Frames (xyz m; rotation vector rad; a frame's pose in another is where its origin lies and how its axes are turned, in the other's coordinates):
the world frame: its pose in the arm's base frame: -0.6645 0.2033 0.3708 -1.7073 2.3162 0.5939
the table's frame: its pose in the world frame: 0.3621 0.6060 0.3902 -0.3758 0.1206 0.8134
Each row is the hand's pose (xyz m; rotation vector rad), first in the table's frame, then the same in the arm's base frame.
Working: the table's frame: its pose in the arm's base frame: -1.3799 0.2106 -0.0017 0.6998 -2.6087 -0.9529

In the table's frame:
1: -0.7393 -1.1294 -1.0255 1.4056 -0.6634 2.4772
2: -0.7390 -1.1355 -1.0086 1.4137 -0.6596 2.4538
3: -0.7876 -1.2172 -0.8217 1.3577 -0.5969 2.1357
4: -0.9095 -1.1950 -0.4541 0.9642 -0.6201 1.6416
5: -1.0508 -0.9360 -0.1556 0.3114 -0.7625 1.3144
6: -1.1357 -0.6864 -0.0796 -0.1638 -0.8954 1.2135
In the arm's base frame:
1: 0.0541 -0.6921 -0.0518 2.2913 1.5143 -1.4126
2: 0.0490 -0.6874 -0.0683 2.2700 1.5385 -1.4156
3: 0.0418 -0.6176 -0.2659 2.0199 1.9475 -1.3053
4: -0.0132 -0.3445 -0.5359 1.6084 2.5362 -0.6791
5: -0.1054 0.0599 -0.5996 1.3896 2.6844 0.3341
6: -0.1510 0.3110 -0.4987 1.4013 2.4712 0.9899

